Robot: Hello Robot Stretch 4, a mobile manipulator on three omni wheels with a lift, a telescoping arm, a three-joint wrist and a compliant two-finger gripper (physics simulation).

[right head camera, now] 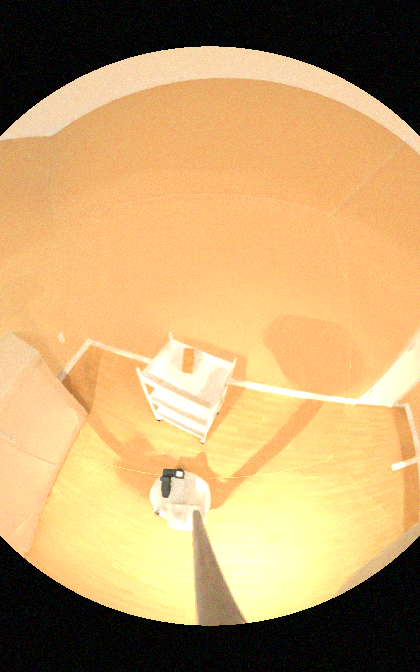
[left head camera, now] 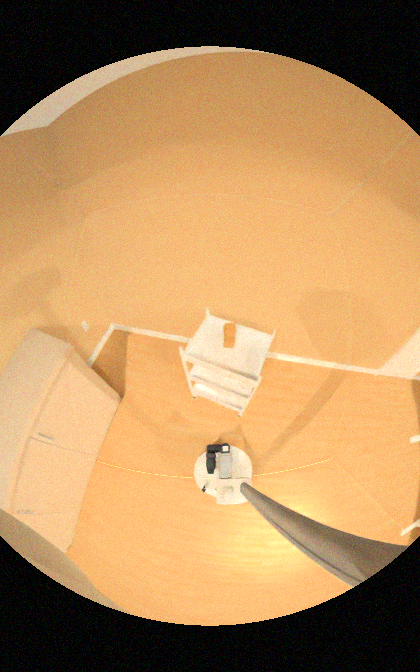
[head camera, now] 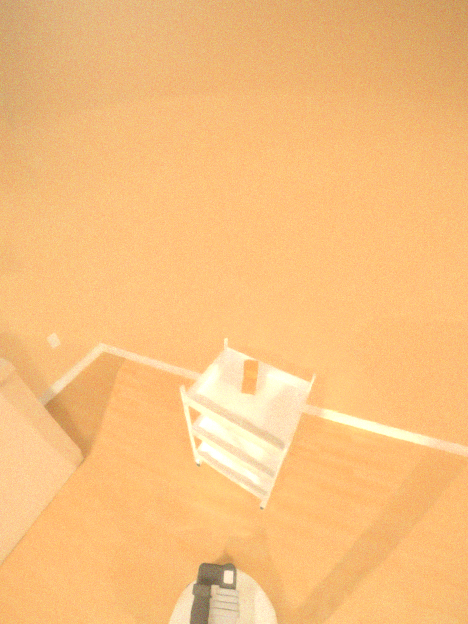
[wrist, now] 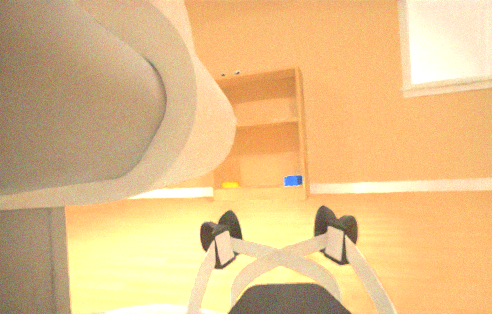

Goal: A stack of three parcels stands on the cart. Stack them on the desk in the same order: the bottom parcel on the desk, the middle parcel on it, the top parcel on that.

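Places are measured from the robot's base along level axes (x ahead, y left, z up), in metres.
Pixels of known places: gripper, fingertip midpoint: (wrist: 276, 226).
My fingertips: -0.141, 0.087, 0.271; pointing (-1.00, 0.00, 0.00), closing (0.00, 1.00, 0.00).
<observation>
Behind a point stands the place of what it marks, as x, y, z.
The parcel stack (head camera: 249, 377) @[0.730, -0.021, 0.743] (left head camera: 229, 335) (right head camera: 188, 361) is a narrow orange-brown block on the top shelf of the white cart (head camera: 234, 422) @[0.586, 0.026, 0.633] (left head camera: 222, 366) (right head camera: 175, 389), toward its rear edge. It is seen steeply from above, and the single parcels cannot be told apart. The cart stands in front of the robot's base, by the wall, with a stretch of floor between. My gripper (wrist: 276, 226) @[-0.141, 0.087, 0.271] is open, its two dark fingertips wide apart with nothing between them. It is away from the parcels, which do not show in the wrist view. I cannot make out a desk in these views.
A large pale cabinet (head camera: 35, 463) @[0.412, 0.934, 0.353] (left head camera: 65, 430) (right head camera: 30, 440) stands left of the cart. In the wrist view a wooden bookshelf (wrist: 303, 135) @[-2.332, 0.368, 0.480] stands against a wall, with a blue box (wrist: 293, 181) @[-2.368, 0.267, 0.110] and a yellow item (wrist: 230, 185) @[-2.540, -0.280, 0.092] low inside. A window (wrist: 450, 42) @[-2.321, 1.519, 1.111] is at upper right.
</observation>
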